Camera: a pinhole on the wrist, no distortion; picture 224 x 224 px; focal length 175.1 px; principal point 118.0 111.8 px. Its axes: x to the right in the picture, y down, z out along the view. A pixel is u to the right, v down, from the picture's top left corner.
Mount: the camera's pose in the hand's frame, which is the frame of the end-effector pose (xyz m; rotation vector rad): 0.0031 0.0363 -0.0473 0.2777 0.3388 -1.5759
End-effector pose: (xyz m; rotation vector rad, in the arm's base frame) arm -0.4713 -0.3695 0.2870 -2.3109 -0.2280 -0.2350
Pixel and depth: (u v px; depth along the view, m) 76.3 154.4 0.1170
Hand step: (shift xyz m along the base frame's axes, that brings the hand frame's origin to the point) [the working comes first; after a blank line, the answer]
In the camera's frame: -0.0279 0.0285 0.1170

0.0459 0.0433 -0.0504
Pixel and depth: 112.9 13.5 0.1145
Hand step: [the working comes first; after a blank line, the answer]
In the camera's frame: -0.0033 -0.0643 0.1145

-0.0500 0.0427 -0.0536
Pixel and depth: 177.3 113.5 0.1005
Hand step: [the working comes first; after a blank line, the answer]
In the camera's frame: 0.0340 0.0010 0.1005

0.0012 0.0470 0.0030
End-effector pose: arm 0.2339 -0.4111 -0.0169 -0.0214 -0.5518 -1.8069
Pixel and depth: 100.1 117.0 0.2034
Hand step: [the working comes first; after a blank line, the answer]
In the camera's frame: -0.0208 0.0060 0.2034

-0.0645 0.0456 0.1285
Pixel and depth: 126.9 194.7 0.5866
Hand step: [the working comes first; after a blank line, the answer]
In the camera's frame: 0.0298 0.2777 0.5866

-0.4188 -0.0476 0.4268
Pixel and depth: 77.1 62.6 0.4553
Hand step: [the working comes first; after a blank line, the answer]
In the camera's frame: -0.1063 -0.1279 0.4553

-0.1107 0.2617 0.3281
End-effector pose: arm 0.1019 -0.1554 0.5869 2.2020 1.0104 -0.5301
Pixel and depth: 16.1 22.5 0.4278
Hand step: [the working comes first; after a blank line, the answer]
In the camera's frame: -0.2490 -0.2182 0.4278

-0.0765 -0.4690 -0.1645
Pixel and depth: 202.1 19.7 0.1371
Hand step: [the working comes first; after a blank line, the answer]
In the camera's frame: 0.0658 -0.0721 0.1371

-0.1054 -0.0375 -0.0306
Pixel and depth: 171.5 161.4 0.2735
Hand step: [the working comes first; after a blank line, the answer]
In the camera's frame: 0.0836 0.0775 0.2735

-0.0757 -0.0024 -0.2286
